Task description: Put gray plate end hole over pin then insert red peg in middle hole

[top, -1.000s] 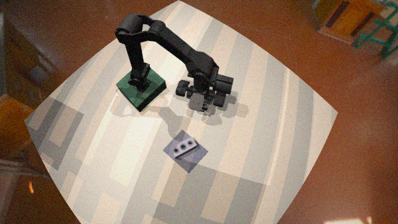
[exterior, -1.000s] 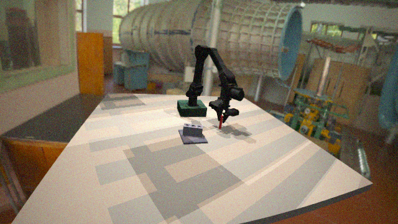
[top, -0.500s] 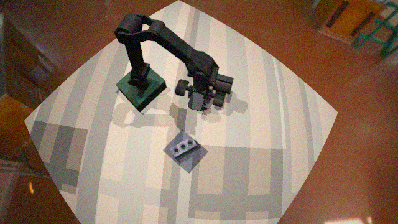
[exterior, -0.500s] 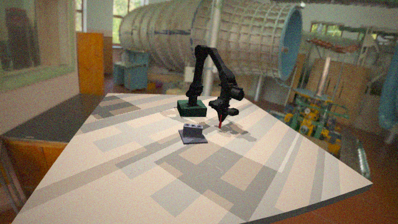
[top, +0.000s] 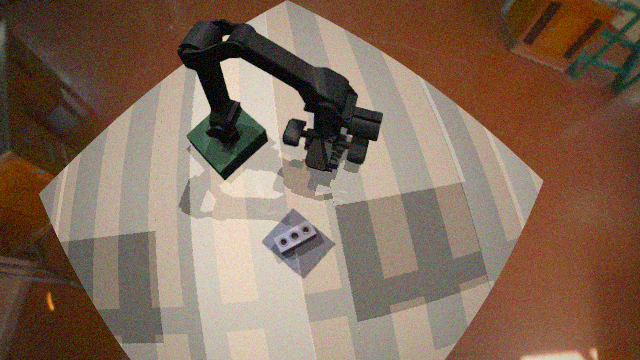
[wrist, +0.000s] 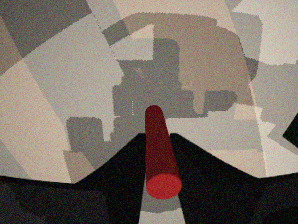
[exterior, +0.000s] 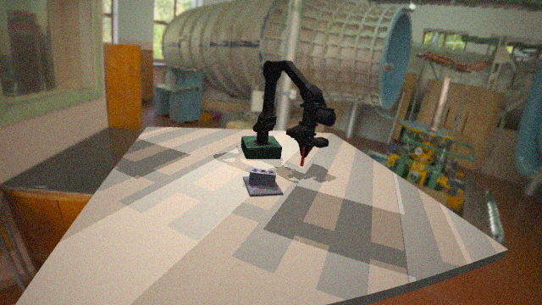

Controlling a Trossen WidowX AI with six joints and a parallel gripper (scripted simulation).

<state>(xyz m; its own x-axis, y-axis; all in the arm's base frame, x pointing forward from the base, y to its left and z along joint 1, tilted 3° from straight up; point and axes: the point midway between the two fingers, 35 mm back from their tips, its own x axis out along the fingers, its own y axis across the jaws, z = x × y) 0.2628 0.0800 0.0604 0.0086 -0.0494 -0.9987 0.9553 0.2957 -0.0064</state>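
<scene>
Right now the gray plate is 200 mm to the right of my gripper tip, 50 mm ahead of it and 40 mm below it. Also, from my gripper tip: red peg (right at my gripper tip); base (190 mm to the right, 80 mm below, 60 mm ahead).
</scene>
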